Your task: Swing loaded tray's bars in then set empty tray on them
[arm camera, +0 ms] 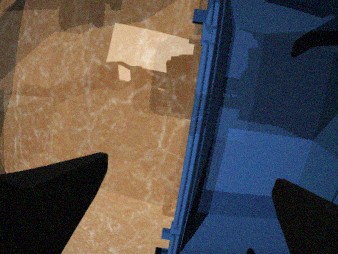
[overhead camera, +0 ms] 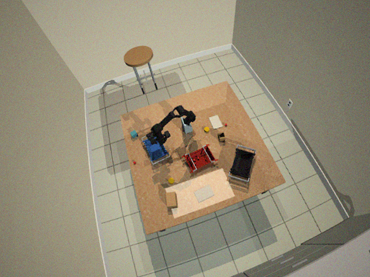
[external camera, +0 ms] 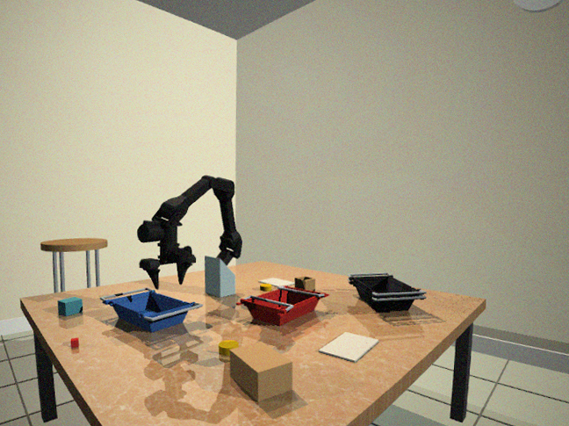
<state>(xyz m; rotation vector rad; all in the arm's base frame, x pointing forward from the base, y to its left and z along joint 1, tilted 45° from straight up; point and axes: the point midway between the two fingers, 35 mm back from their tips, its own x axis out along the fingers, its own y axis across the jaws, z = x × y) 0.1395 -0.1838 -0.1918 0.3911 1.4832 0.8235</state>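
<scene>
The blue tray is 7 cm to the right of my gripper tip, 5 cm below it and 2 cm ahead of it. Round my gripper tip: teal block (28 cm to the right, 20 cm behind, 7 cm below); small red cube (30 cm to the right, 11 cm ahead, 9 cm below); tan box (54 cm ahead, 6 cm below, 1 cm to the right).
</scene>
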